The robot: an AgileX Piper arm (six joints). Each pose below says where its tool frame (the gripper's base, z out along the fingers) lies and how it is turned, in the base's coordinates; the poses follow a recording.
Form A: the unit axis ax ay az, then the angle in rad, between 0 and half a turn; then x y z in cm.
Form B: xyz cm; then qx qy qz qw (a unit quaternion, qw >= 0). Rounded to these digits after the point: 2 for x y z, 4 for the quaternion.
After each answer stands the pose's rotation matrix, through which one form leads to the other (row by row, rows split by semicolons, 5 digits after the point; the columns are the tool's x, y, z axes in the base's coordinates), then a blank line. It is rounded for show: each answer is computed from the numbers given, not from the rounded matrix.
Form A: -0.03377 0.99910 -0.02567 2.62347 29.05 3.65 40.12
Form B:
29.05 3.65 40.12 -0.0326 0.9658 -0.0248 0.2562
-0.86662 -0.05034 0.49642; -0.07576 0.99664 -0.03120; -0.49318 -0.06465 -0.86752

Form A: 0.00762 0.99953 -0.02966 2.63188 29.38 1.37 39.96
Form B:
29.38 1.37 39.96 0.0074 0.9672 -0.0287 0.2521
-0.87278 0.02874 0.48727; -0.00021 0.99824 -0.05924; -0.48812 -0.05181 -0.87124

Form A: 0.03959 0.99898 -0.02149 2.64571 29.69 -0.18 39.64
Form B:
29.69 -0.18 39.64 0.0384 0.9684 -0.0208 0.2454
-0.87660 0.08456 0.47373; 0.06411 0.99619 -0.05919; -0.47692 -0.02151 -0.87868

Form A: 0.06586 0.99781 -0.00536 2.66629 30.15 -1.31 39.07
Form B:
30.15 -1.31 39.07 0.0640 0.9698 -0.0052 0.2354
-0.88096 0.12660 0.45594; 0.12170 0.99175 -0.04024; -0.45727 0.02003 -0.88910

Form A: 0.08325 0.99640 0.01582 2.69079 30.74 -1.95 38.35
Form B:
30.74 -1.95 38.35 0.0811 0.9712 0.0154 0.2235
-0.88693 0.15072 0.43662; 0.16451 0.98636 -0.00632; -0.43162 0.06622 -0.89962

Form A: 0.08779 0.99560 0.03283 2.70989 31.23 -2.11 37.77
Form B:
31.23 -2.11 37.77 0.0858 0.9725 0.0321 0.2142
-0.89355 0.15305 0.42208; 0.18052 0.98324 0.02564; -0.41108 0.09910 -0.90620

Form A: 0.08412 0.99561 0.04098 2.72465 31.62 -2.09 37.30
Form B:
31.62 -2.09 37.30 0.0823 0.9741 0.0401 0.2070
-0.90079 0.14373 0.40979; 0.17692 0.98324 0.04404; -0.39659 0.11217 -0.91112

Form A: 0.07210 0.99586 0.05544 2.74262 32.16 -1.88 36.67
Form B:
32.16 -1.88 36.67 0.0707 0.9761 0.0543 0.1982
-0.91147 0.11643 0.39454; 0.15950 0.98411 0.07808; -0.37918 0.13409 -0.91555

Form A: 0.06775 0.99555 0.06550 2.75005 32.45 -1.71 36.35
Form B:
32.45 -1.71 36.35 0.0665 0.9765 0.0642 0.1945
-0.91549 0.10480 0.38846; 0.15479 0.98291 0.09963; -0.37138 0.15134 -0.91607

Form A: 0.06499 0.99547 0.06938 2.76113 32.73 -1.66 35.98
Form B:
32.73 -1.66 35.98 0.0638 0.9775 0.0681 0.1891
-0.92035 0.09900 0.37836; 0.15053 0.98257 0.10906; -0.36097 0.15733 -0.91921

